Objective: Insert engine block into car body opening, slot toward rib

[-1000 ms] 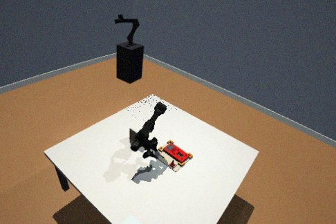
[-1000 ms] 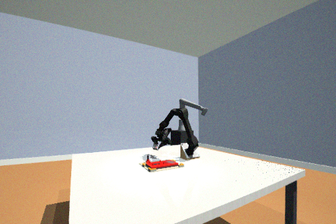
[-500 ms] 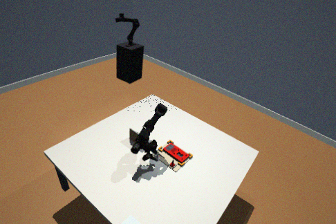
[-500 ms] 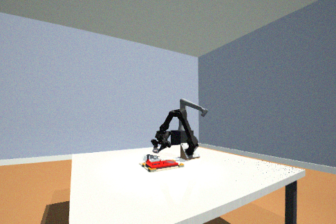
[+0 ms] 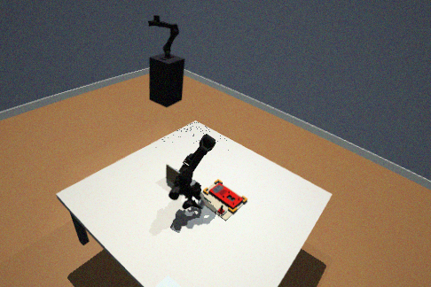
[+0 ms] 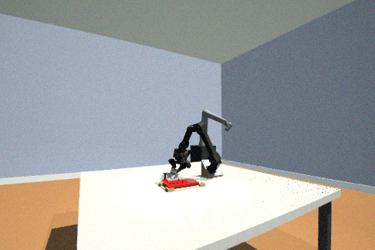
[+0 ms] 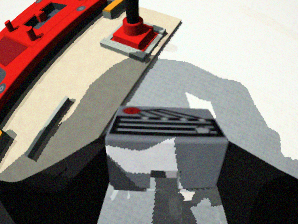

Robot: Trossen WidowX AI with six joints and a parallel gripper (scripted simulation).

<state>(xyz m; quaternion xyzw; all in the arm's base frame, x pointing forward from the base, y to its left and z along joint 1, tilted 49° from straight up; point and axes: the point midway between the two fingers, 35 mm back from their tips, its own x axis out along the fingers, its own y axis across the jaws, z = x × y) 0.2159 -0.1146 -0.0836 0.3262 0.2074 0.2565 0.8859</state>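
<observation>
Now: gripper tip 1 cm past the engine block. From my gripper tip the other things lie so: upright peg 11 cm ahead, 6 cm to the left, 1 cm below.
</observation>
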